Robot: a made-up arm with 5 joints. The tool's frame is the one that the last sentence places. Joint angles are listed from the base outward.
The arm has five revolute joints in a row. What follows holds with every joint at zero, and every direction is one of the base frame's.
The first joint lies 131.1 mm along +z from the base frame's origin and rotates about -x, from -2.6 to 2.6 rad.
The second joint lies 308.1 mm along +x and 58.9 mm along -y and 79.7 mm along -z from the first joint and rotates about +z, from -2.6 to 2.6 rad.
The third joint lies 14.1 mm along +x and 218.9 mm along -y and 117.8 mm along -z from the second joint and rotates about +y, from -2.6 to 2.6 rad.
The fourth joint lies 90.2 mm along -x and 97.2 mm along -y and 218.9 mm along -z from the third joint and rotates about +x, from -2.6 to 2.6 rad.
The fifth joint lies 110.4 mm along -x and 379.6 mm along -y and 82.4 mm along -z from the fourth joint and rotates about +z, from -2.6 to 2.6 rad.
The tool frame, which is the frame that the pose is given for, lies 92.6 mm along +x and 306 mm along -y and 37.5 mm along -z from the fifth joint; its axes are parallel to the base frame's.
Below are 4 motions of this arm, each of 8 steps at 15 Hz.
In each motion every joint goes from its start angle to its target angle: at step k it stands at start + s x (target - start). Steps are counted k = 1, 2, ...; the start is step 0. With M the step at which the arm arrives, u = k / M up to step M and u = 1 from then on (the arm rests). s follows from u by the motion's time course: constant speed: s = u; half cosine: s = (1 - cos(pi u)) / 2; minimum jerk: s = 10 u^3 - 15 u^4 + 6 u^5.
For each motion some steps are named. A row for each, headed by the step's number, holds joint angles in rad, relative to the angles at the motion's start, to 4 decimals.
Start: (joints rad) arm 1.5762 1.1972 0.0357 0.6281 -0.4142
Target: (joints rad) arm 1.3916 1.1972 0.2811 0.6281 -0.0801
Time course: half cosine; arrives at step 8
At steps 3, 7, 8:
3: -0.0570 0.0000 0.0757 0.0000 0.1031
7: -0.1776 0.0000 0.2361 0.0000 0.3214
8: -0.1846 0.0000 0.2454 0.0000 0.3341

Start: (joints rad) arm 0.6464 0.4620 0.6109 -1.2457 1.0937
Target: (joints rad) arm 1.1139 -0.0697 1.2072 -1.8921 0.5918
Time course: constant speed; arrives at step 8
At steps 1, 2, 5, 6, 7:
1: 0.0584 -0.0665 0.0745 -0.0808 -0.0627
2: 0.1169 -0.1329 0.1491 -0.1616 -0.1255
5: 0.2922 -0.3323 0.3727 -0.4040 -0.3137
6: 0.3506 -0.3988 0.4472 -0.4848 -0.3764
7: 0.4091 -0.4652 0.5218 -0.5656 -0.4392

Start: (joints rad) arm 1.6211 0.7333 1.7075 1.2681 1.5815
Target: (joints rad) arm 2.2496 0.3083 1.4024 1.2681 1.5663
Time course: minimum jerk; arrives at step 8
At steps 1, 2, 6, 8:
1: 0.0101 -0.0068 -0.0049 0.0000 -0.0002
2: 0.0651 -0.0440 -0.0316 0.0000 -0.0016
6: 0.5634 -0.3810 -0.2735 0.0000 -0.0136
8: 0.6285 -0.4250 -0.3051 0.0000 -0.0152

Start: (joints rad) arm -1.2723 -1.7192 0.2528 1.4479 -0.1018
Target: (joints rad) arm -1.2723 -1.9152 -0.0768 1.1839 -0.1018
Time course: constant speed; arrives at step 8
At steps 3, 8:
3: 0.0000 -0.0735 -0.1236 -0.0990 0.0000
8: 0.0000 -0.1960 -0.3296 -0.2640 0.0000

